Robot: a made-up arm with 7 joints. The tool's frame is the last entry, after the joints. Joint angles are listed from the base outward. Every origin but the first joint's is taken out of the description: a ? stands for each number. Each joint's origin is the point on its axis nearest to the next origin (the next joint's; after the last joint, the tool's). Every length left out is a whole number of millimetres.
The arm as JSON. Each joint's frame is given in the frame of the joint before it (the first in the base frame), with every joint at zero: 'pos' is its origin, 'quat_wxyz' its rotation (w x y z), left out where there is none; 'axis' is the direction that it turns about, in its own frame. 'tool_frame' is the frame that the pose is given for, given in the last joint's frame.
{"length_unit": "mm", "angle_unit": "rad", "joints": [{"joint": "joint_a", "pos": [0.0, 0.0, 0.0], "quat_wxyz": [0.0, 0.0, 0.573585, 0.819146], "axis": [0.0, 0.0, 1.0]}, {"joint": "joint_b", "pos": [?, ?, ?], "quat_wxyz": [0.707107, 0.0, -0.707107, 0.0], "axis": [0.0, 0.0, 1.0]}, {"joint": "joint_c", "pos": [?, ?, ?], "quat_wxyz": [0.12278, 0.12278, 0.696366, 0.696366], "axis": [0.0, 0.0, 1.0]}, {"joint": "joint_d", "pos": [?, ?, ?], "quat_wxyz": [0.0, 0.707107, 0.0, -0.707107], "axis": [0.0, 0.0, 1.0]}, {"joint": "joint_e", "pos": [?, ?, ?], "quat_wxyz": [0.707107, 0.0, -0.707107, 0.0], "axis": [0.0, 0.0, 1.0]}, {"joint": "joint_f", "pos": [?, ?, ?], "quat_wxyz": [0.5, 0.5, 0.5, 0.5], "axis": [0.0, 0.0, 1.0]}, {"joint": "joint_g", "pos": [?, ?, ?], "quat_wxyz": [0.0, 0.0, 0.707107, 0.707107], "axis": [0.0, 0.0, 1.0]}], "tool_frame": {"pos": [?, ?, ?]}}
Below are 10 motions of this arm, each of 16 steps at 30 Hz.
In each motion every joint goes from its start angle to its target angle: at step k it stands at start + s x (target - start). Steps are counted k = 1, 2, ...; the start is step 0. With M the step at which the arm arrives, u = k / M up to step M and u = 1 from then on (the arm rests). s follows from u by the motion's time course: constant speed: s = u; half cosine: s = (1 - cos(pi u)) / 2; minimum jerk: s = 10 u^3 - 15 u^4 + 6 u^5.
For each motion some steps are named. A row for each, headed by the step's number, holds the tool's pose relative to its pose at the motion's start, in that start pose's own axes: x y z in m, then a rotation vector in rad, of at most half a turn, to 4 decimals.
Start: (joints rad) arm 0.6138 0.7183 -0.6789 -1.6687 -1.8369 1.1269 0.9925
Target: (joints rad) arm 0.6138 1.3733 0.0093 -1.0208 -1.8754 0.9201 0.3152
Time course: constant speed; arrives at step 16
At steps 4, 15, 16:
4: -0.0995 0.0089 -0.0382 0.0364 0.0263 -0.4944
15: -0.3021 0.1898 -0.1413 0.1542 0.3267 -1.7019
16: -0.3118 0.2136 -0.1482 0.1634 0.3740 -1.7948

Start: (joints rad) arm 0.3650 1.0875 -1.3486 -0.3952 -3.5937 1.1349 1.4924
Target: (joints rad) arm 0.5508 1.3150 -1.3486 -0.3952 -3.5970 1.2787 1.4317
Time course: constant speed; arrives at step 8
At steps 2, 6, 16:
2: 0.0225 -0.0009 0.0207 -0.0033 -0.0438 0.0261
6: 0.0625 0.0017 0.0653 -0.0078 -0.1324 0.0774
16: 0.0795 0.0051 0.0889 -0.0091 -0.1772 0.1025

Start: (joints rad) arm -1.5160 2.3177 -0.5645 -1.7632 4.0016 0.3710 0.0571
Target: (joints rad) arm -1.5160 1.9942 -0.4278 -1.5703 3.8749 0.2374 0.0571
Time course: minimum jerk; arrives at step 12
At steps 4, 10, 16:
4: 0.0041 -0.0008 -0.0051 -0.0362 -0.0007 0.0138
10: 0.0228 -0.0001 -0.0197 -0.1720 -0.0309 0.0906
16: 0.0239 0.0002 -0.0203 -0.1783 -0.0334 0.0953

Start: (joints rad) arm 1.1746 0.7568 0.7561 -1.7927 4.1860 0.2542 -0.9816
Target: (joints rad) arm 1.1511 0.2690 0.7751 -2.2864 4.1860 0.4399 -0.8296
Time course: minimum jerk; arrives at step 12
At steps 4, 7, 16:
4: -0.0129 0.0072 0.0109 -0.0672 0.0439 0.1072
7: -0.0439 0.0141 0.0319 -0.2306 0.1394 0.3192
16: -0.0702 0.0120 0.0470 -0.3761 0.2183 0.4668

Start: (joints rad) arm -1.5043 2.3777 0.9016 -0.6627 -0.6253 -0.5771 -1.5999
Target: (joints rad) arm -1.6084 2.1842 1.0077 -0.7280 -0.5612 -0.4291 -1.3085
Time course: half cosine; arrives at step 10
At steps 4, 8, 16:
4: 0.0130 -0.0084 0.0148 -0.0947 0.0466 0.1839
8: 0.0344 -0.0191 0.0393 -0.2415 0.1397 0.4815
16: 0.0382 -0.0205 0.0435 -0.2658 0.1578 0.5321

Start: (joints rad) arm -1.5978 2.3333 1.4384 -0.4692 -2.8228 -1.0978 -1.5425
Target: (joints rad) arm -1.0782 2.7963 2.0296 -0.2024 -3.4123 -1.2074 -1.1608
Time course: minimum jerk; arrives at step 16
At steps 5, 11, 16:
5: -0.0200 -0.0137 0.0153 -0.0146 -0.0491 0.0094
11: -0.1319 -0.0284 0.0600 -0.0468 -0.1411 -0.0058
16: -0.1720 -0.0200 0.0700 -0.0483 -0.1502 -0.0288

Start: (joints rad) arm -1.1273 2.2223 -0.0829 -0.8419 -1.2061 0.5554 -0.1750
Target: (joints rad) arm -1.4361 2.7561 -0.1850 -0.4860 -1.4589 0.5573 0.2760
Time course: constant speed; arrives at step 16
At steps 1, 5, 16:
1: -0.0152 -0.0062 -0.0070 -0.0052 0.0396 -0.0086
5: -0.0806 -0.0318 -0.0278 -0.0297 0.1982 -0.0449
16: -0.2812 -0.1010 -0.0112 -0.1274 0.6298 -0.1626

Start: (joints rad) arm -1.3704 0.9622 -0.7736 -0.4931 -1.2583 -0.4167 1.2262
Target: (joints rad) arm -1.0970 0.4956 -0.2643 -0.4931 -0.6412 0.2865 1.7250
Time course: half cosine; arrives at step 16
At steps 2, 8, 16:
2: 0.0027 -0.0056 -0.0034 0.0208 -0.0136 0.0587
8: 0.0322 -0.0779 -0.0348 0.2200 -0.0752 0.8331
16: 0.0596 -0.1622 -0.0500 0.3813 0.1296 1.7180

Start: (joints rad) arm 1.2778 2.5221 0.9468 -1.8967 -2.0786 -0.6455 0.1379
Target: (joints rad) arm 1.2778 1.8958 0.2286 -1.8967 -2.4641 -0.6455 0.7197
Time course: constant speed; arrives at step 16
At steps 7, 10, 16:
7: 0.1249 0.0161 -0.0201 -0.0363 -0.3049 0.3643
10: 0.1742 0.0386 -0.0199 -0.0400 -0.4271 0.5179
16: 0.2533 0.1087 -0.0066 -0.0226 -0.6565 0.8175

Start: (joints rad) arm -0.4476 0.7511 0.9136 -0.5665 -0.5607 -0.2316 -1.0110
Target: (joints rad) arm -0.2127 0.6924 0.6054 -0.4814 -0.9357 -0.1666 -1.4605
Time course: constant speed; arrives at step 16
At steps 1, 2, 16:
1: 0.0000 -0.0058 0.0027 -0.0255 -0.0138 -0.0726
2: 0.0000 -0.0117 0.0055 -0.0505 -0.0286 -0.1451
16: -0.0136 -0.0926 0.0594 -0.3411 -0.3416 -1.1395

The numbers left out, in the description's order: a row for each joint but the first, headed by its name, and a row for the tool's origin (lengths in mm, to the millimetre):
joint_b: 0.0 0.0 0.0
joint_c: -61.0 -168.0 0.0
joint_d: 0.0 20.0 0.0
joint_e: 269.0 33.0 0.0
joint_f: 0.0 0.0 0.0
joint_g: 0.0 0.0 0.0
tool: 0.0 0.0 0.0

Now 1 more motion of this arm.
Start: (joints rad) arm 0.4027 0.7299 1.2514 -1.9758 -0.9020 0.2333 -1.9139
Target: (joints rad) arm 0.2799 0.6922 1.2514 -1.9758 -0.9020 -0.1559 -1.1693
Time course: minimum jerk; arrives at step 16
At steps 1, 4, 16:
1: 0.0000 0.0000 0.0000 0.0006 0.0003 0.0019
4: 0.0000 0.0000 0.0000 0.0305 0.0133 0.0876
16: 0.0000 0.0003 0.0000 0.3311 0.0430 0.8343

